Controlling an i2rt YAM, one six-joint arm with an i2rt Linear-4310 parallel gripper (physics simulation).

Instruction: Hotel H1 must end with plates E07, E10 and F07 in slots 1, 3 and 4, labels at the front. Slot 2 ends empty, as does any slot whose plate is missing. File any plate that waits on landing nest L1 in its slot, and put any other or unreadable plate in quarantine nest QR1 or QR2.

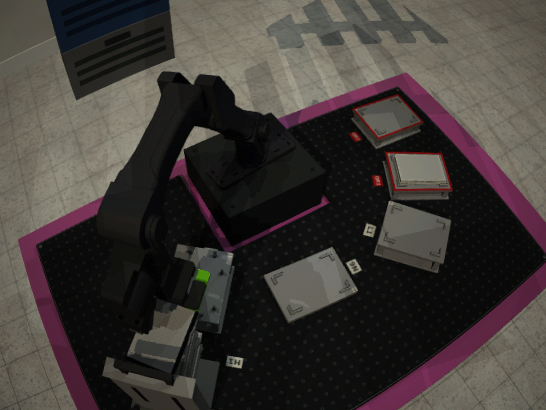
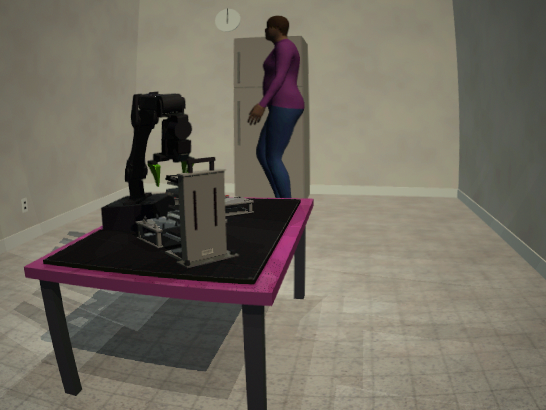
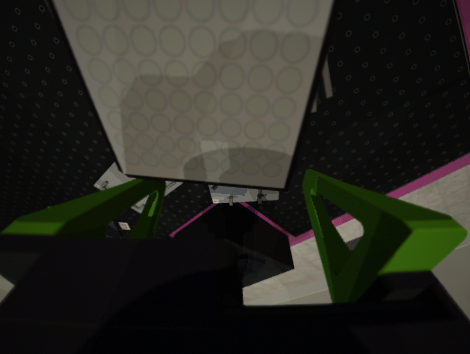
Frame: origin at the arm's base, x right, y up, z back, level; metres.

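Where they show: gripper, between the fingertips: [image 1: 172, 296] [image 3: 234, 177]; arm's base, origin of its link: [image 1: 251, 160] [image 2: 137, 199].
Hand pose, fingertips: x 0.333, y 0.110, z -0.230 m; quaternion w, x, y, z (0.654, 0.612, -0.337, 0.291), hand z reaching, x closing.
Each offset is from my fingertips to the centre of the thing. "spot": to the spot under its first point.
The hotel H1 @[dy -0.056, dx +0.091, dz -0.093 m] [image 1: 185, 387] [image 2: 205, 215] stands upright at the table's near left. A pale plate with round wells @[dy +0.024, dx +0.059, dz -0.060 m] [image 1: 165, 327] [image 3: 210, 100] lies level at its top. Edges of more layers @[spot: dy -0.058, dx +0.024, dz -0.087 m] [image 1: 194, 352] show below; which slots hold plates and their labels cannot be read. My gripper [image 2: 171, 176] [image 3: 234, 177] is open and empty, at the arm-side end of the top plate, with its fingers spread wider than the plate. Landing nest L1 @[dy -0.175, dx -0.528, dz -0.119 m] [image 1: 415, 230] is bare. A white plate @[dy -0.155, dx -0.672, dz +0.000 m] [image 1: 419, 167] lies on one red-rimmed quarantine nest @[spot: dy -0.162, dx -0.586, dz +0.017 m] [image 1: 392, 182]; the other quarantine nest @[dy -0.180, dx -0.747, dz +0.181 m] [image 1: 387, 117] is bare.
A grey nest with pins @[dy -0.165, dx -0.075, dz +0.066 m] [image 1: 217, 295] [image 2: 150, 227] [image 3: 245, 192] stands between the hotel and the black arm base [image 1: 255, 195]. A low grey nest with corner brackets @[dy -0.194, dx -0.276, dz -0.054 m] [image 1: 310, 285] stands mid-table. A dark handle @[spot: dy +0.085, dx +0.123, dz -0.125 m] [image 2: 202, 160] rises over the hotel. A person [image 2: 284, 75] stands beyond the table.
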